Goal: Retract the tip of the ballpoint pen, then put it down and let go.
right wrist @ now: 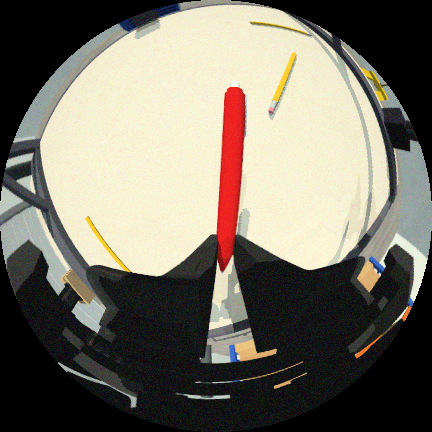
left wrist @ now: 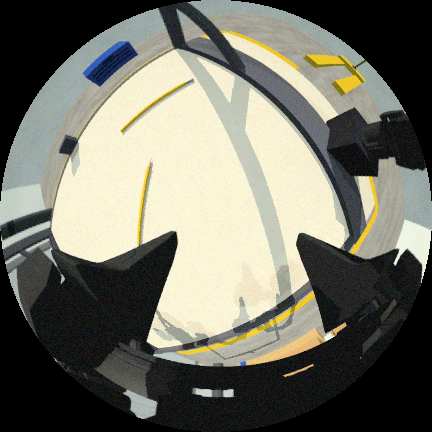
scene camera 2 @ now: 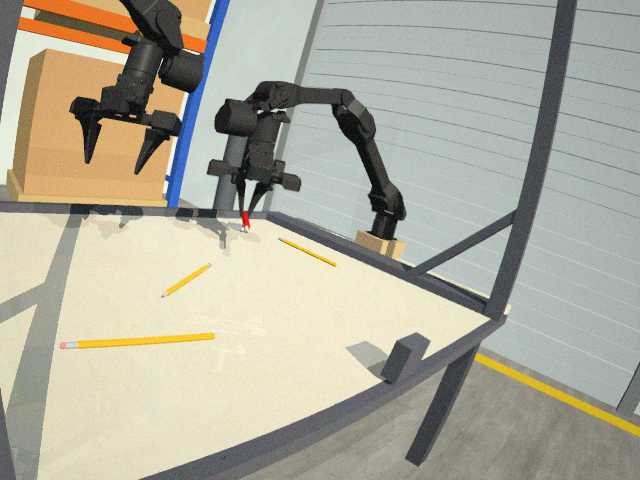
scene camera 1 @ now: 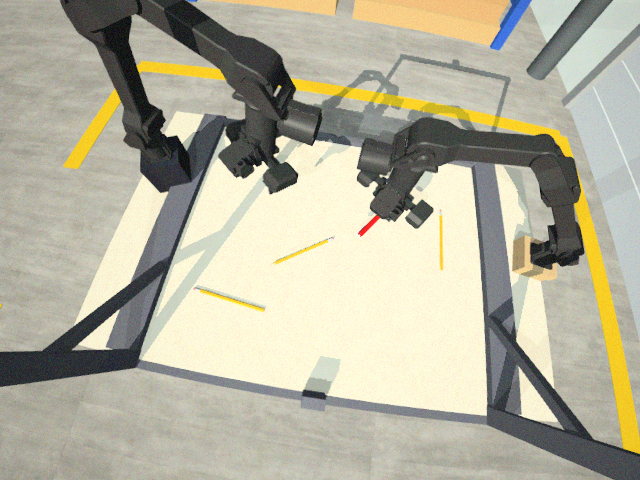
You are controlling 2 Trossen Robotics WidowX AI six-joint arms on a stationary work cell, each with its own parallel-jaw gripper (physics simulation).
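Places are measured from the left arm's base along level axes (x ahead, y left, z up), in centimetres.
Pixels of known places: left gripper, between the fingertips: point(left wrist: 240, 238) point(scene camera 2: 110, 169) point(scene camera 1: 260, 179); right gripper, between the fingertips: point(right wrist: 224, 240) point(scene camera 2: 244, 216); left arm's base, origin of its link: point(left wrist: 368, 140) point(scene camera 1: 159, 152); right arm's base, origin of its link: point(right wrist: 72, 291) point(scene camera 2: 382, 236) point(scene camera 1: 540, 256).
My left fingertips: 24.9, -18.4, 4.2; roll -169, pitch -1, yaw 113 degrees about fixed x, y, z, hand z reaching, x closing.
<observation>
Ahead of a thing's pixels: the offset from my left fingertips to its top centre, as dx, dy, dz.
The red ballpoint pen {+25.7, -13.4, -6.1} point(scene camera 1: 368, 226) point(scene camera 2: 245, 220) point(right wrist: 232, 150) has a white button at its far end. My right gripper point(scene camera 2: 247, 212) point(right wrist: 224, 240) is shut on the pen near its pointed end, which shows between the fingertips in the right wrist view. The pen slants down from the fingers, white end lowest, close over the back right of the table in scene camera 2. Whether the button touches the table, and whether the writing tip is out, I cannot tell. My left gripper point(scene camera 2: 112, 167) point(left wrist: 240, 238) is open and empty, high above the table's back left.
Three yellow pencils lie on the pale table: one {+6.3, -14.7, -13.9} point(scene camera 1: 303, 250) point(scene camera 2: 186, 280) left of the pen in scene camera 1, one {-14.6, -22.4, -14.1} point(scene camera 1: 230, 298) point(scene camera 2: 139, 341) at front left, one {+45.9, -20.9, -14.1} point(scene camera 1: 440, 240) point(scene camera 2: 307, 252) at right. A dark block {+0.0, -49.1, -9.1} point(scene camera 1: 313, 400) point(scene camera 2: 405, 358) stands at the front edge.
</observation>
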